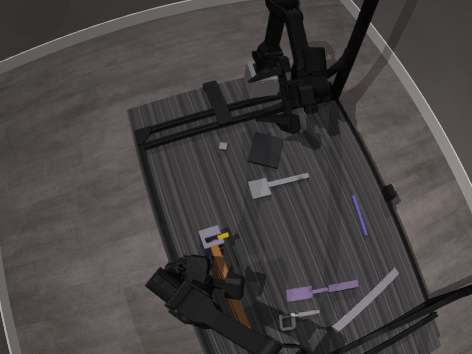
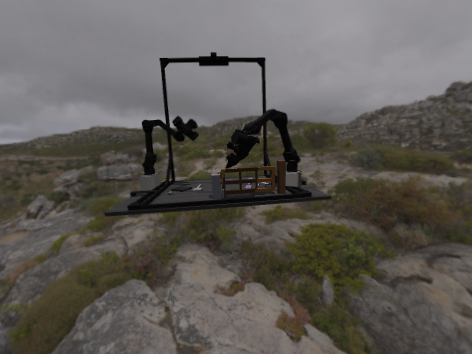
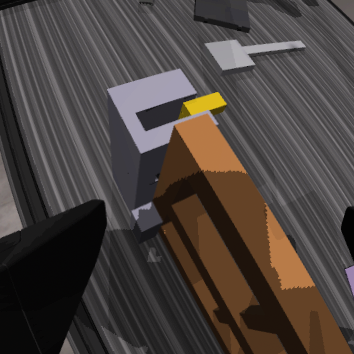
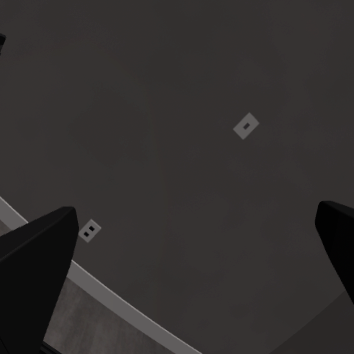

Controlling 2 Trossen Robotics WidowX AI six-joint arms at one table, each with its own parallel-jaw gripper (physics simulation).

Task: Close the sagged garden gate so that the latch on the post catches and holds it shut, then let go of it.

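Places are measured from the left arm's base along level axes (x left, y back, z up), in centimetres.
Where they show: left gripper, fingertip midpoint: (image 1: 213, 264) (image 2: 230, 165) (image 3: 228, 215); right gripper, fingertip midpoint: (image 1: 252, 101) (image 2: 184, 125) (image 4: 200, 216); left arm's base at its link origin: (image 2: 292, 171); right arm's base at its link origin: (image 2: 149, 174).
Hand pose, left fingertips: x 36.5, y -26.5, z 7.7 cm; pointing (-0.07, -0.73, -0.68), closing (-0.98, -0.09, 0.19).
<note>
Each offset is from my left fingertips to the top centre of the thing. "*": to the spot under its first point.
The orange-brown gate {dx -7.1, dy +4.5, dz -2.1 cm} (image 1: 219, 257) (image 2: 240, 171) (image 3: 207, 142) stands upright. Its free end is close against the lilac-grey latch post {* dx +3.9, dy -9.3, dz -5.1 cm} (image 1: 209, 232) (image 2: 216, 186) (image 3: 122, 107). A yellow latch piece {* dx +0.1, dy -9.5, dz -5.5 cm} (image 1: 223, 236) (image 3: 205, 103) sticks out of the slot in the post's top, beyond the gate's end; whether it has caught cannot be told. A brown post {* dx -18.1, dy +24.4, dz -8.9 cm} (image 2: 281, 177) stands at the gate's other end. My left gripper (image 3: 228, 215) is open, its fingers spread wide on either side of the gate, not clamping it. My right gripper (image 2: 185, 129) (image 4: 200, 216) is open and empty, well away from the gate.
A grey scraper-like tool {dx -11.2, dy -35.1, dz -17.8 cm} (image 1: 259, 188) (image 3: 230, 56), a dark plate {dx -3.6, dy -45.6, dz -18.0 cm} (image 1: 265, 150) and a small grey cube {dx +9.7, dy -41.8, dz -17.3 cm} (image 1: 223, 146) lie beyond the post. A purple tool {* dx -26.2, dy -2.1, dz -18.5 cm} (image 1: 299, 293), a clamp {* dx -26.4, dy +7.7, dz -17.8 cm} (image 1: 287, 322), a grey strip {dx -49.8, dy -4.8, dz -18.9 cm} (image 1: 366, 300) and a blue stick {dx -39.9, dy -32.4, dz -18.1 cm} (image 1: 359, 215) lie right of the gate.
</note>
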